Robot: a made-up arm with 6 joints. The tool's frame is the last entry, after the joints.
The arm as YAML. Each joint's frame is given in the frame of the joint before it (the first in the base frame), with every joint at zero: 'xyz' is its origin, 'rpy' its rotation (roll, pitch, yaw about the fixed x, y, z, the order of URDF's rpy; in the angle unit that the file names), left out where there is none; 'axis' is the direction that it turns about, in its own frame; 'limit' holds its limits. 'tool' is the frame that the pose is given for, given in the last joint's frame.
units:
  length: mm
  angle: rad
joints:
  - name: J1
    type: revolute
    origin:
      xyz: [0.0, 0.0, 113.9]
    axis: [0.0, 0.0, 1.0]
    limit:
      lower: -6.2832
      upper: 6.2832
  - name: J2
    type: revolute
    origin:
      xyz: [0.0, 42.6, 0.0]
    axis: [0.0, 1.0, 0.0]
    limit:
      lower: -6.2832
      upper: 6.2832
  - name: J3
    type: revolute
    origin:
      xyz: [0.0, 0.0, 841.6]
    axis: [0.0, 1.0, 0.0]
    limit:
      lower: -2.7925
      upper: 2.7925
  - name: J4
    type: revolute
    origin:
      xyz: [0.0, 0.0, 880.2]
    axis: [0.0, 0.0, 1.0]
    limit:
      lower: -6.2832
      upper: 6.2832
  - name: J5
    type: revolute
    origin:
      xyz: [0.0, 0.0, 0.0]
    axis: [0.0, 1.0, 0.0]
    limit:
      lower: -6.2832
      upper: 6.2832
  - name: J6
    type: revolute
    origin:
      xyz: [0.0, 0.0, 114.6]
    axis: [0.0, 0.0, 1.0]
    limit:
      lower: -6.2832
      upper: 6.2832
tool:
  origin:
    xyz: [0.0, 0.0, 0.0]
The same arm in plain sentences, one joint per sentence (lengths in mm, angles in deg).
The arm has six revolute joints in a row. What follows holds with every joint at zero, and every direction is one of the base frame's.
Joint 1 sits 113.9 mm along +z from the base frame's origin and rotates about +z, from -360 to 360 deg.
Joint 2 sits 42.6 mm along +y from joint 1 and rotates about +y, from -360 to 360 deg.
Joint 3 sits 841.6 mm along +z from joint 2 and rotates about +y, from -160 to 160 deg.
Joint 4 sits 880.2 mm along +z from joint 3 and rotates about +z, from -360 to 360 deg.
Joint 5 sits at the same point as joint 4 and rotates about +y, from -360 to 360 deg.
Joint 6 sits 114.6 mm along +z from joint 5 and rotates about +z, from -360 to 360 deg.
The tool frame, which is the frame that the pose is given for, sits at the same point as joint 6; its axes are parallel to the base frame's.

